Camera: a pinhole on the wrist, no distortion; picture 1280 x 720 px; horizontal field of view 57.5 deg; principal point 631.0 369.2 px. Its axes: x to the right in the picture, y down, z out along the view. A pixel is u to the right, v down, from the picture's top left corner.
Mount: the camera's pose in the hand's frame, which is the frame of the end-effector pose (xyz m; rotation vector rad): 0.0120 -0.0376 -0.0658 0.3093 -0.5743 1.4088
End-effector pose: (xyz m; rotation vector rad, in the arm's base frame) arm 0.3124 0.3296 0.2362 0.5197 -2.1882 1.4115
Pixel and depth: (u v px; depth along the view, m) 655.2 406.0 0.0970
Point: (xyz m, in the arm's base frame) 0.3652 0.2820 0.2890
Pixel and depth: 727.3 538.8 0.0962
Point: 0.3694 0.2843 0.2775
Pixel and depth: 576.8 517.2 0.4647
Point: 0.5281 -0.0524 0.2664
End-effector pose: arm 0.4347 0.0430 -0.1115 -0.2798 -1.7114 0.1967
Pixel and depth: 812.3 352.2 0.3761
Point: 0.1541 -0.1444 -0.1501
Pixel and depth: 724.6 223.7 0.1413
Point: 0.3678 -0.0553 -0.0880
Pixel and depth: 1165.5 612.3 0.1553
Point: 0.3411 -0.0206 -0.1540
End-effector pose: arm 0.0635 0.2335 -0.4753 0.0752 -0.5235 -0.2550
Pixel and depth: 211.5 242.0 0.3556
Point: -0.1151 -0.0875 -0.3927
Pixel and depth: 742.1 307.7 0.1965
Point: -0.0314 0.1136 -0.4061
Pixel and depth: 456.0 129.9 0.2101
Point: -0.0151 0.0544 -0.4110
